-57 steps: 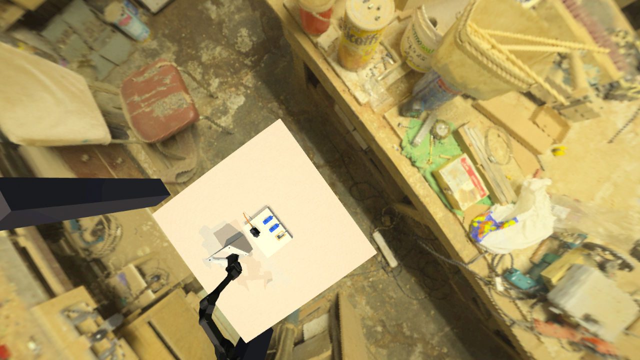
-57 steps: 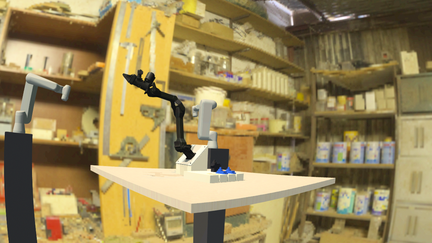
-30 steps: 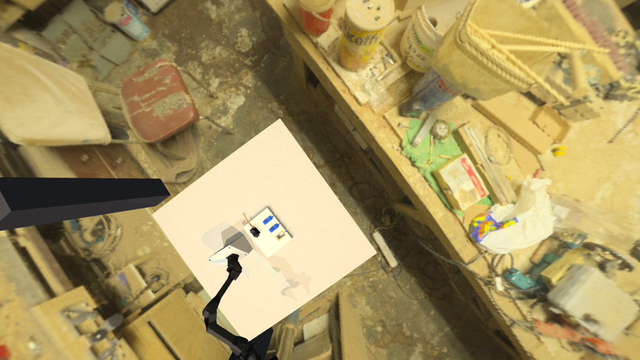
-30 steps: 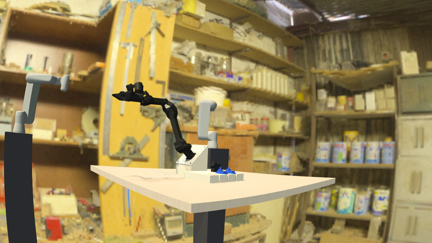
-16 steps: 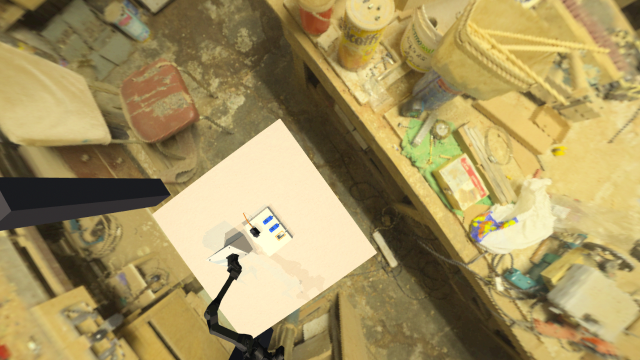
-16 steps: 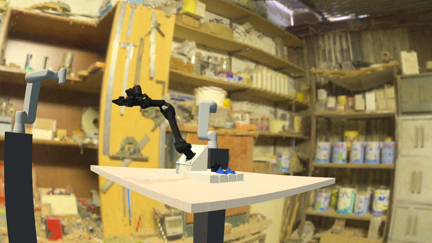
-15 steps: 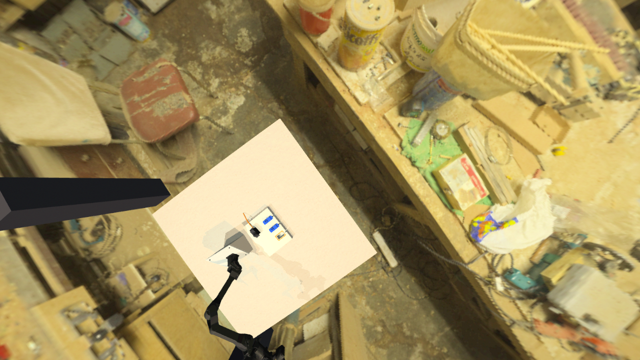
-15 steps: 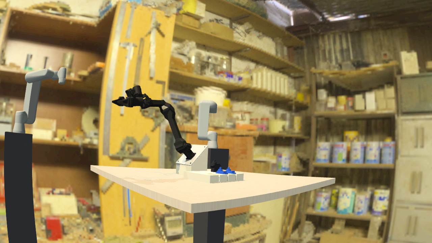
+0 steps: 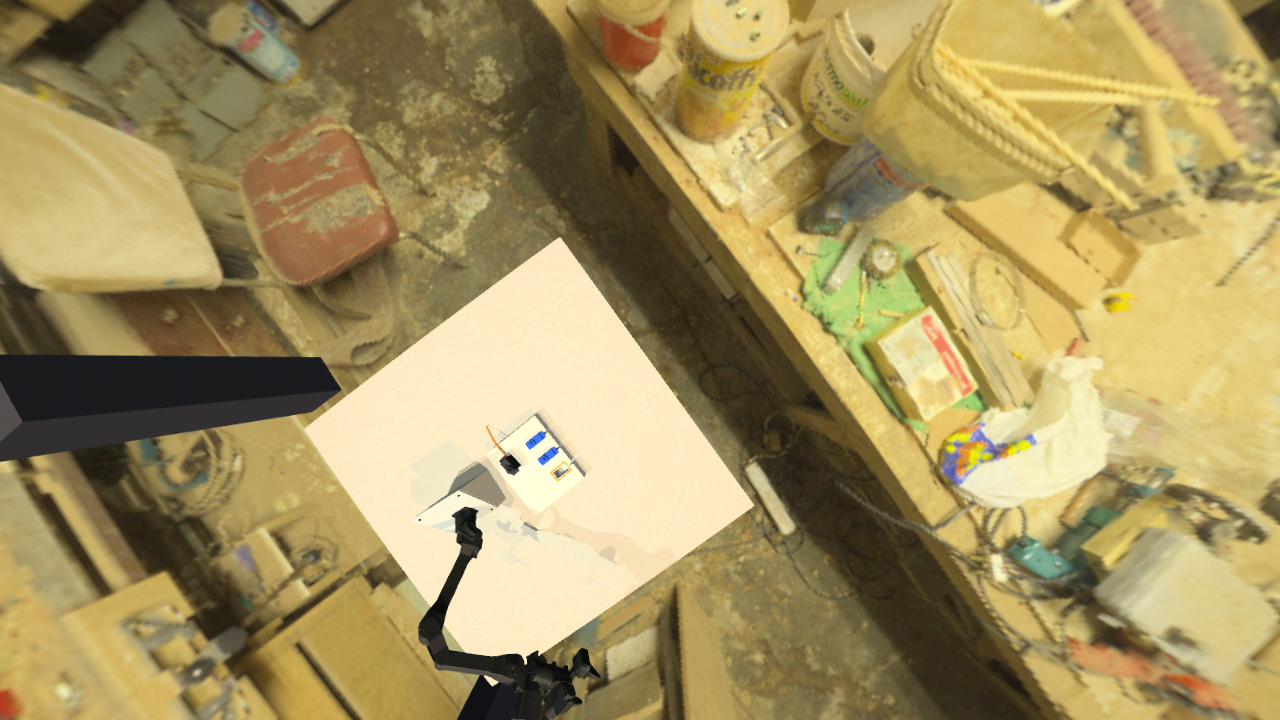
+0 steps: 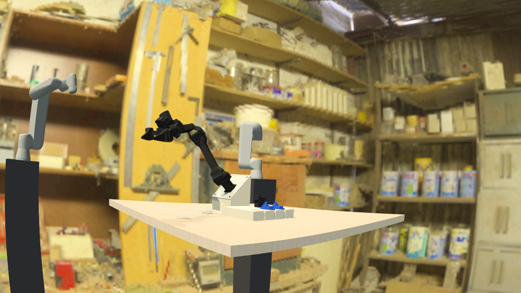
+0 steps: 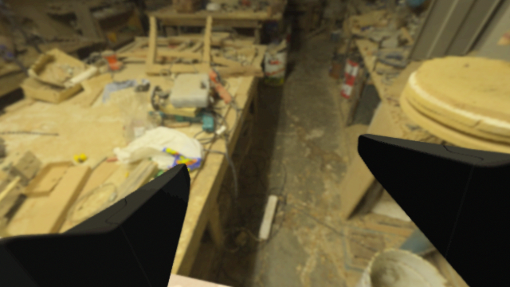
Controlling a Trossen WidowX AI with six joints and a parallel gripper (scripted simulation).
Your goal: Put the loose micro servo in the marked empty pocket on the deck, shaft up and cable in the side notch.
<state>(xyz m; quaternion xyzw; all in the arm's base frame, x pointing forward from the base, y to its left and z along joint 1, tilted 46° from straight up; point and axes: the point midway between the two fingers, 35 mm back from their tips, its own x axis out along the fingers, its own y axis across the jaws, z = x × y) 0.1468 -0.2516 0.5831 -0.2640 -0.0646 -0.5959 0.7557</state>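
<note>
My gripper tip is now 61 cm to the right of the cream deck, 34 cm above it and 8 cm short of it.
</note>
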